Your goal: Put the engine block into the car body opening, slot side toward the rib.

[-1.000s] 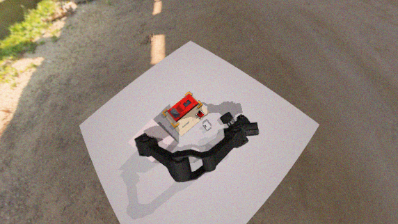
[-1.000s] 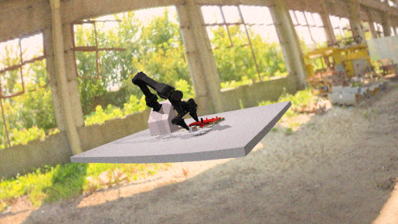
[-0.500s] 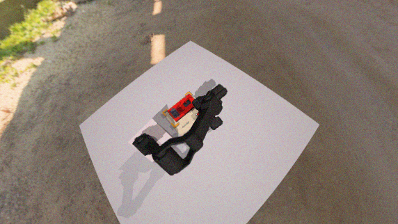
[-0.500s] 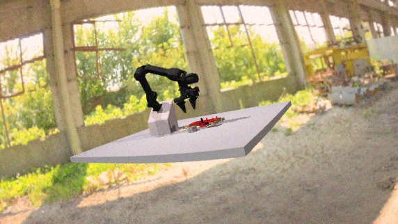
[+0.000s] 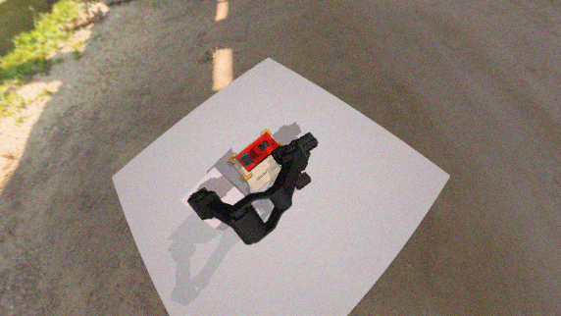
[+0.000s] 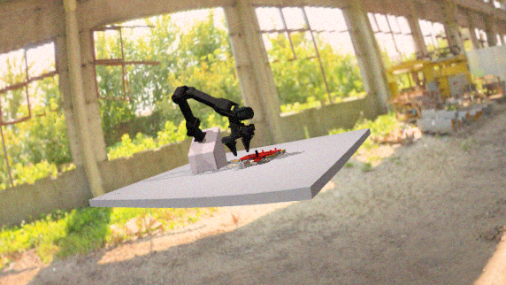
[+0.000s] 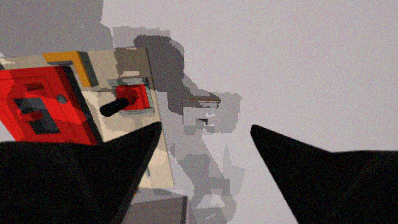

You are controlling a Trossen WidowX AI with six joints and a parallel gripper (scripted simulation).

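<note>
My gripper tip is 10 mm past the grey engine block and 50 mm above it. Also, from my gripper tip: beige board (50 mm behind, 190 mm to the left, 50 mm below).
</note>
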